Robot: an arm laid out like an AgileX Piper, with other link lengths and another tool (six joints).
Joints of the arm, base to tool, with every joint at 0 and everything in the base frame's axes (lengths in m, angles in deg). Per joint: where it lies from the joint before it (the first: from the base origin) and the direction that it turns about. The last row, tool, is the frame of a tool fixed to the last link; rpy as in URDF.
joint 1: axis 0 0 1 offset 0 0 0.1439
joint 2: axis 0 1 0 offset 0 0 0
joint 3: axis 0 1 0 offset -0.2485 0 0.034
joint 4: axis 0.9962 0 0.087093 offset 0.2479 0 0.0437
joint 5: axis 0 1 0 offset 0 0 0
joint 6: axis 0.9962 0 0.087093 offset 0.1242 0 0.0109
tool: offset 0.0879 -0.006 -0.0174 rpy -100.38 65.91 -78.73
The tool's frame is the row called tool.
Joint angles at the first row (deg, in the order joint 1, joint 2, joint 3, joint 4, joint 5, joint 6):
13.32, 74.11, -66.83, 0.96, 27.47, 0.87
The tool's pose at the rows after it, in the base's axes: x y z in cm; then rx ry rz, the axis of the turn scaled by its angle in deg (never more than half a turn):
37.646, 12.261, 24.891, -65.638, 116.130, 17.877
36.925, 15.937, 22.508, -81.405, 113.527, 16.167
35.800, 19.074, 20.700, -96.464, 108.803, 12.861
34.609, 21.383, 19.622, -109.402, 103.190, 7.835
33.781, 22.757, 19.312, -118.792, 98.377, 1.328
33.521, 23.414, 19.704, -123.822, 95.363, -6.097
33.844, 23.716, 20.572, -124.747, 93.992, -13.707
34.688, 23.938, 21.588, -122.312, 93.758, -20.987
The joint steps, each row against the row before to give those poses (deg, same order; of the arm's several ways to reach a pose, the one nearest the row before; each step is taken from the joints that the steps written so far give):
5.43, 4.29, 0.00, 1.17, 0.12, -8.71
5.81, 3.52, -0.01, -0.12, 0.18, -8.15
5.63, 2.64, -0.02, -2.03, 0.45, -6.52
5.19, 1.73, -0.27, -4.61, 1.14, -3.62
4.48, 1.07, -0.71, -7.17, 1.86, 0.09
3.75, 0.69, -0.95, -9.18, 2.10, 3.90
3.03, 0.75, -1.03, -10.36, 1.82, 6.87
2.35, 1.35, -1.04, -11.43, 1.41, 9.48

